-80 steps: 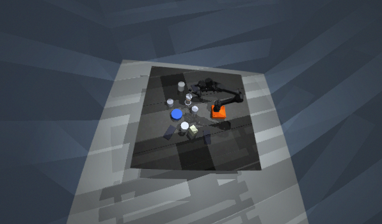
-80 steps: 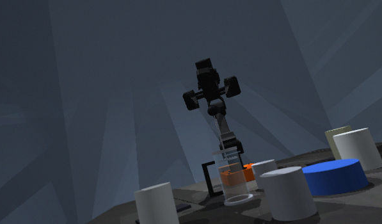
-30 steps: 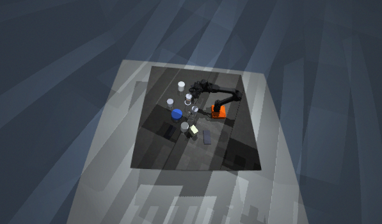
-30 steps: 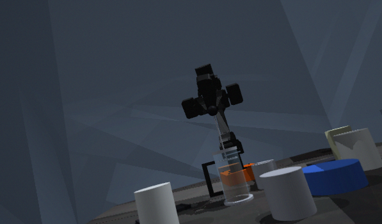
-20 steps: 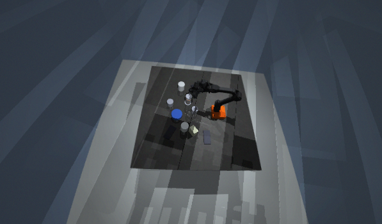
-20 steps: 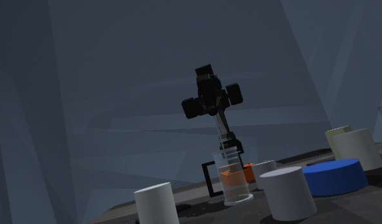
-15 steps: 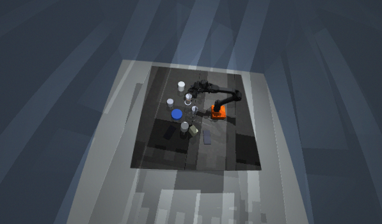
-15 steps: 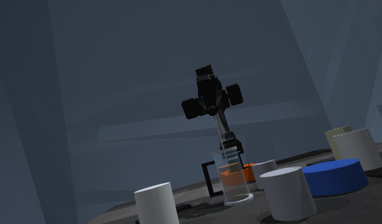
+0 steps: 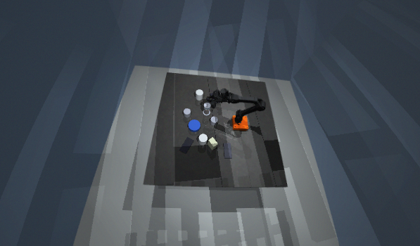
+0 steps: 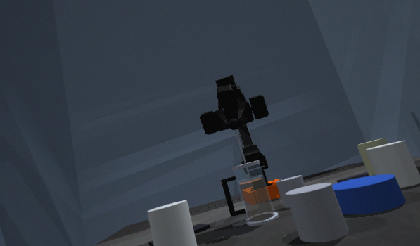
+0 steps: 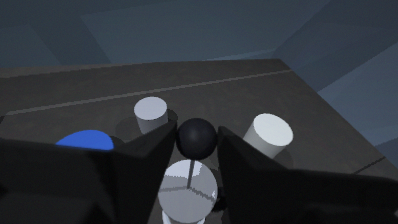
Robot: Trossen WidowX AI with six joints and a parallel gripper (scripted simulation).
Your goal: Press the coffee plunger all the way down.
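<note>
My gripper tip is 120 mm above the coffee press, 10 mm to the left of it and 10 mm past it. The rest, counted from my gripper tip: blue disc 220 mm below, 180 mm to the left, 120 mm ahead; then pale block 380 mm to the left, 190 mm below, 60 mm behind.
</note>
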